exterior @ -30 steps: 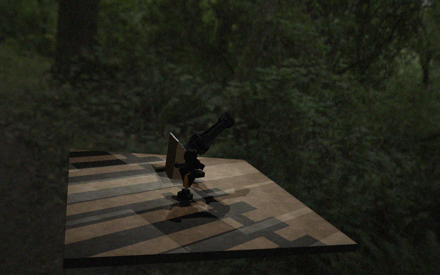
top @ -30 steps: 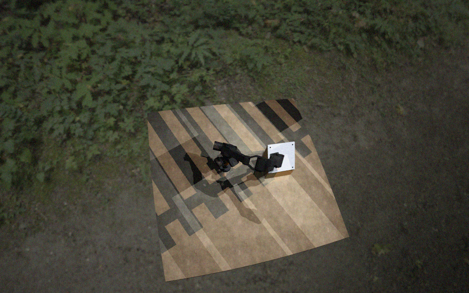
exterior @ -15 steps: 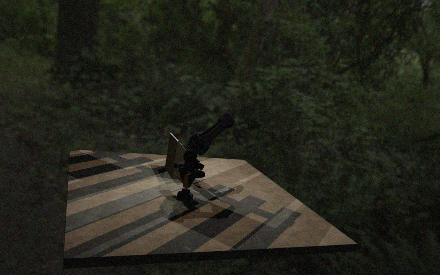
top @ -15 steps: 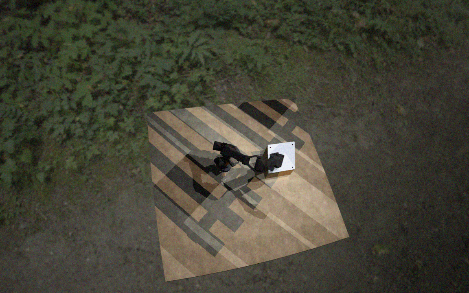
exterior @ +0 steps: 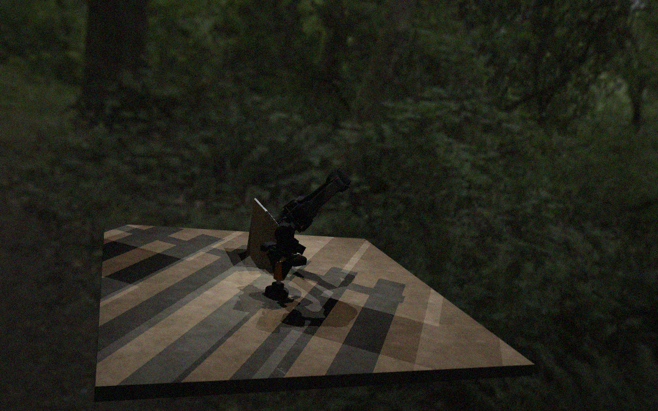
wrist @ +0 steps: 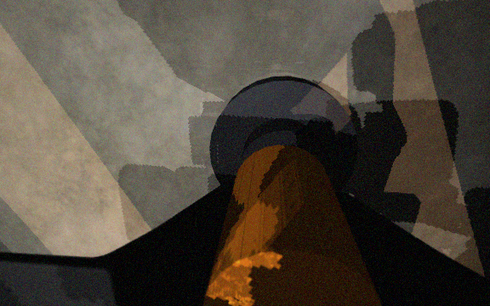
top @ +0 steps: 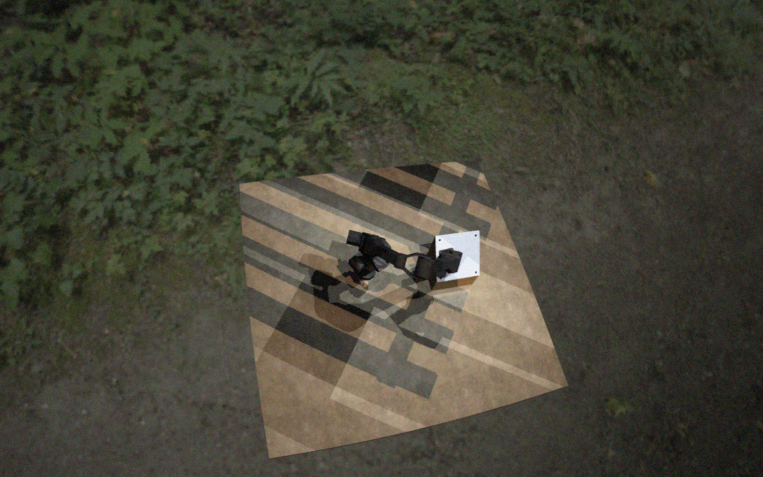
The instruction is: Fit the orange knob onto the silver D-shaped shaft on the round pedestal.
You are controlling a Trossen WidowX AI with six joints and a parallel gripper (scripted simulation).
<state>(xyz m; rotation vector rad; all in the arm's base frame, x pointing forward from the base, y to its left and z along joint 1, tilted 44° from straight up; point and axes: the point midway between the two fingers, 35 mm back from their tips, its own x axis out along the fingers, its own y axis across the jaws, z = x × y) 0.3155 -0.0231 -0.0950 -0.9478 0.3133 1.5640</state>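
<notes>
My gripper tip is 3 cm below the orange knob. From my gripper tip the other things lie so: round dark pedestal: 4 cm below.
</notes>
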